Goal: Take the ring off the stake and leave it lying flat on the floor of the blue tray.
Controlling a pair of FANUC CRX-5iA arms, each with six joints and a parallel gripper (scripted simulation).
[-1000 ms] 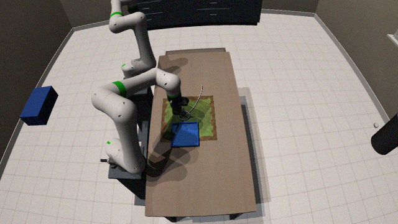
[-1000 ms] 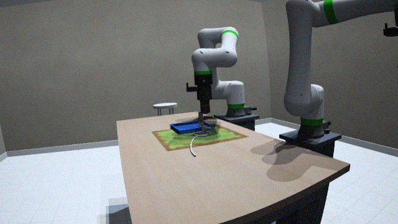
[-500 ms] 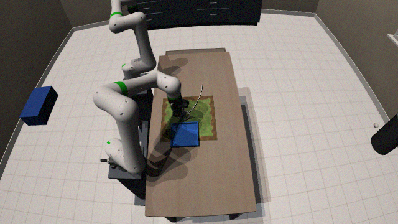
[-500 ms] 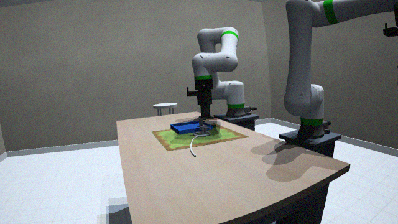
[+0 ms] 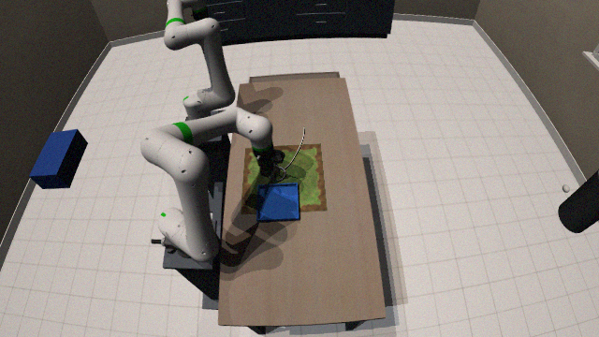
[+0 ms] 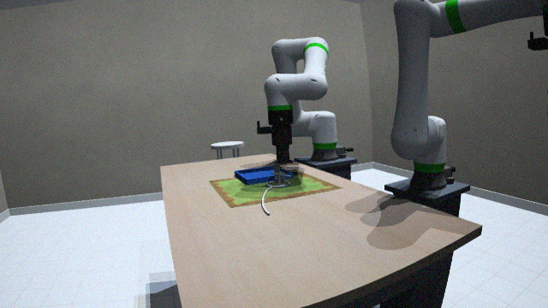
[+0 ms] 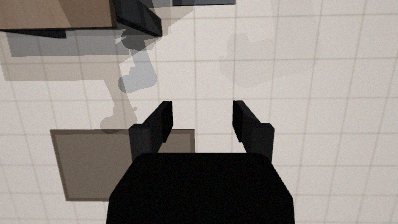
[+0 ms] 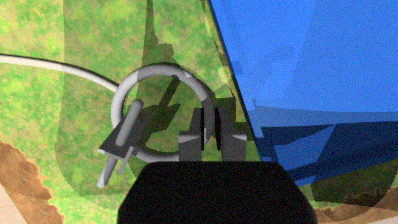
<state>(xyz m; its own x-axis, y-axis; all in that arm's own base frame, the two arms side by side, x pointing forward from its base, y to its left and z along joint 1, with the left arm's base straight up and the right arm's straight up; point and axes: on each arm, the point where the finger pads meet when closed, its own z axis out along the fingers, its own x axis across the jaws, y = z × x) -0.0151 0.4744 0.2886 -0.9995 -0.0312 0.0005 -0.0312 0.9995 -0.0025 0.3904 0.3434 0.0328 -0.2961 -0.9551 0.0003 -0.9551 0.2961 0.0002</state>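
The pale ring is 20 mm ahead of my right hand, 40 mm to the left of it and 30 mm below it. Round my right hand: blue tray: 10 mm ahead, 130 mm to the right, 20 mm below; grey stake: 10 mm ahead, 60 mm to the left; brown mat: 40 mm ahead, 20 mm to the left, 40 mm below.
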